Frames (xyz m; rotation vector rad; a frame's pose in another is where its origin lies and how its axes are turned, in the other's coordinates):
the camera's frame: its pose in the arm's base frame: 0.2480 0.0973 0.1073 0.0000 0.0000 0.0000
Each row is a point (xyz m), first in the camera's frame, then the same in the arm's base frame.
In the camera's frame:
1: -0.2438 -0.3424 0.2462
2: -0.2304 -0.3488 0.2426
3: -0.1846 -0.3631 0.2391
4: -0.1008 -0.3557 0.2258
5: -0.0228 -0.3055 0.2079
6: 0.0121 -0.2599 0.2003
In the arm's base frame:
1: 0.0042 -0.2451 0.3535
2: 0.0176 -0.2515 0.3499
3: 0.0634 -0.2658 0.3464
4: 0.1472 -0.2584 0.3331
5: 0.2252 -0.2082 0.3152
6: 0.2601 -0.1626 0.3076

